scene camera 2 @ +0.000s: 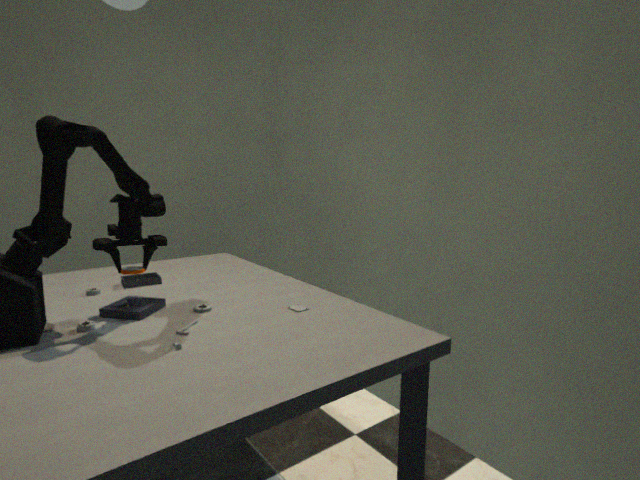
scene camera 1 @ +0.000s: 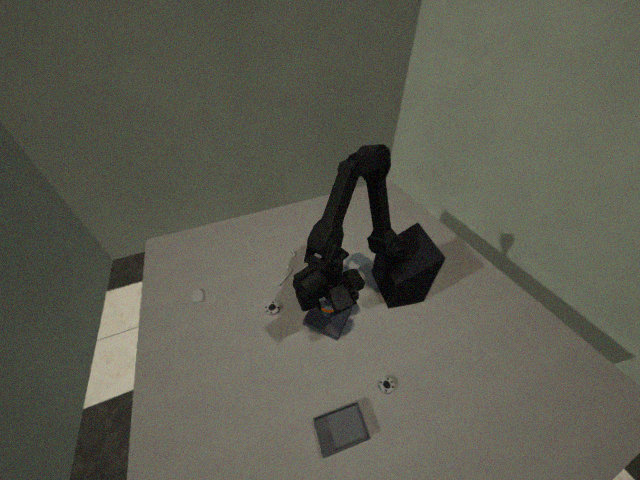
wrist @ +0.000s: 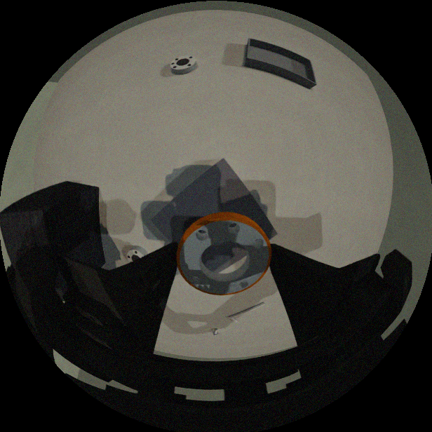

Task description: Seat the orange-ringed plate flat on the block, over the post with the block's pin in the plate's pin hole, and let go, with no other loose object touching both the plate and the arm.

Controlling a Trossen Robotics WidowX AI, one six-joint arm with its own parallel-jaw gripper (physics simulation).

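Where they show: gripper, fingertip midpoint: (scene camera 2: pixel 132 271) (scene camera 1: pixel 329 304); arm's base, link origin: (scene camera 2: pixel 14 268) (scene camera 1: pixel 400 256).
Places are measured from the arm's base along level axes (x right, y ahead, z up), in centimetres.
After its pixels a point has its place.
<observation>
The orange-ringed plate (scene camera 1: pixel 327 310) @(x -2.3, y 29.3, z -4.7 cm) (scene camera 2: pixel 132 270) @(x 2.3, y 26.3, z -4.4 cm) (wrist: pixel 188 255) is pinched by its edge between the two fingertips of my gripper (scene camera 2: pixel 133 267) @(x -0.4, y 27.3, z -5.5 cm) (wrist: pixel 224 249), which is shut on it. The plate looks roughly level. The dark blue-grey block (scene camera 1: pixel 332 327) @(x -3.4, y 27.9, z -14.4 cm) (scene camera 2: pixel 117 313) @(x 4.4, y 20.8, z -15.3 cm) (wrist: pixel 195 202) lies on the table below, and the plate is apart from it, with a gap in height. In the wrist view the plate overlaps the block's lower part and hides it. Something raised shows in the middle of the block in scene camera 2; the pin cannot be made out.
A shallow tray (scene camera 1: pixel 319 432) @(x -24.3, y 45.1, z -16.5 cm) (scene camera 2: pixel 142 282) @(x -22.6, y 39.0, z -15.4 cm) (wrist: pixel 280 74) lies beyond the block. Loose grey discs lie about: one (scene camera 1: pixel 381 384) @(x -24.0, y 25.1, z -15.3 cm) (wrist: pixel 183 70) near the tray, one (scene camera 1: pixel 268 308) @(x 14.2, y 42.5, z -15.8 cm) (scene camera 2: pixel 202 310) @(x 16.1, y 39.9, z -16.1 cm) beside the block, one (wrist: pixel 130 251) near the arm's base. A thin rod (scene camera 2: pixel 188 327) @(x 23.8, y 31.4, z -16.8 cm) and a pale flat piece (scene camera 1: pixel 198 295) @(x 32.4, y 62.1, z -16.4 cm) (scene camera 2: pixel 298 308) @(x 33.1, y 62.0, z -16.4 cm) lie farther off.
</observation>
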